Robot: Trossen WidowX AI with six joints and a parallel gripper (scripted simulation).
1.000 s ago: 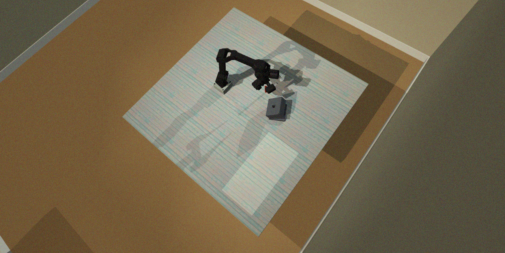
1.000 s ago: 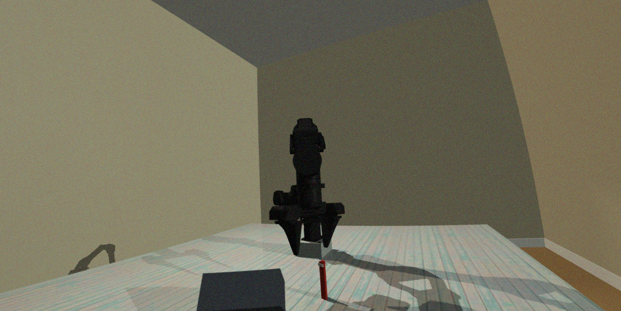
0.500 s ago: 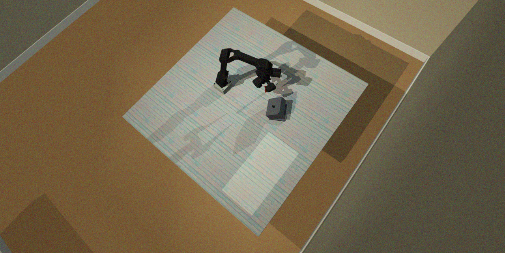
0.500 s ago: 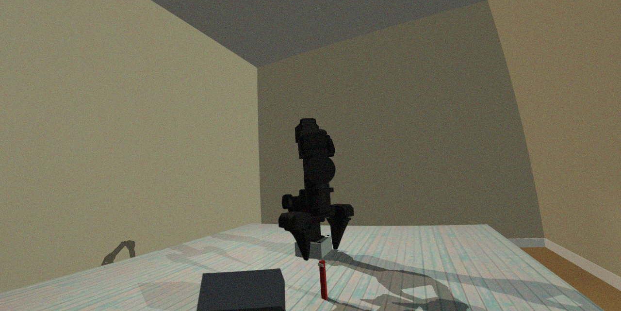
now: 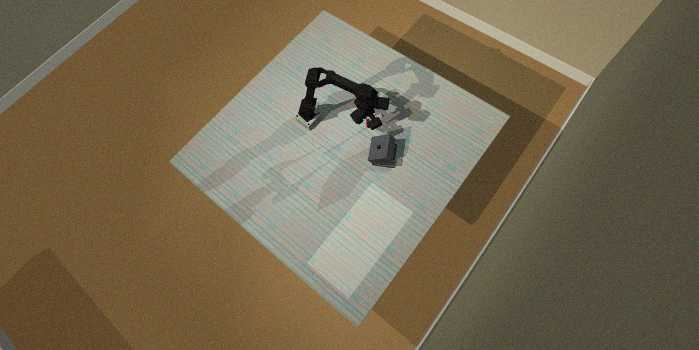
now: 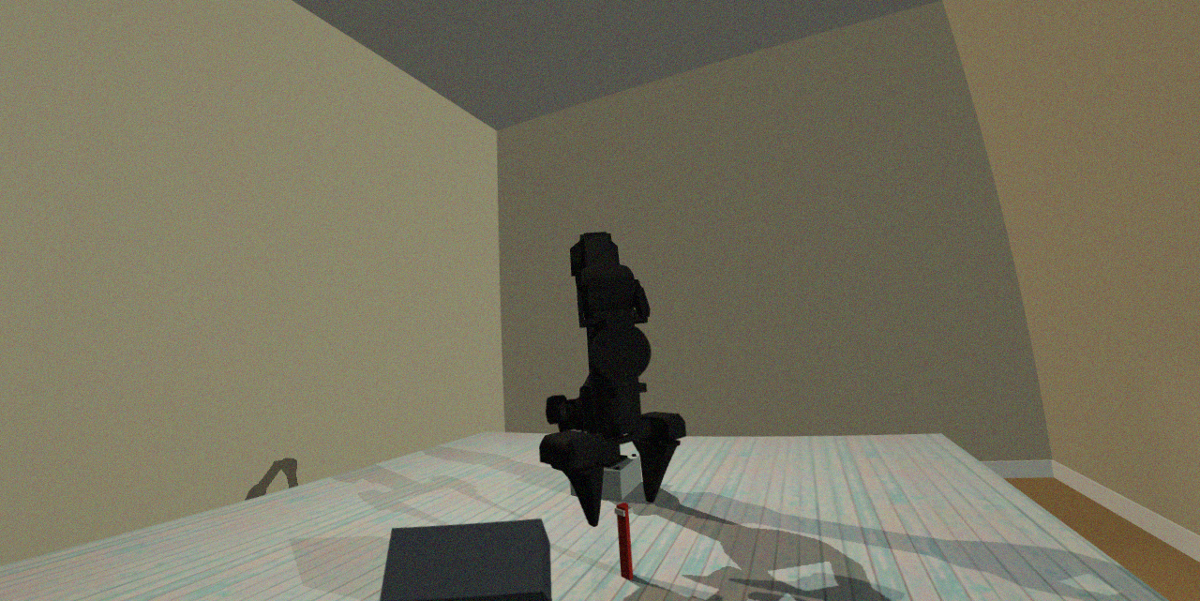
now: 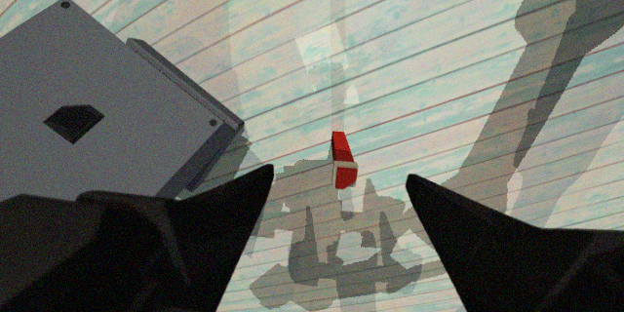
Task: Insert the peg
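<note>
The red square peg is 2 cm below my gripper tip. Round my gripper tip: sloped panel (16 cm ahead, 7 cm to the right, 1 cm below).
</note>
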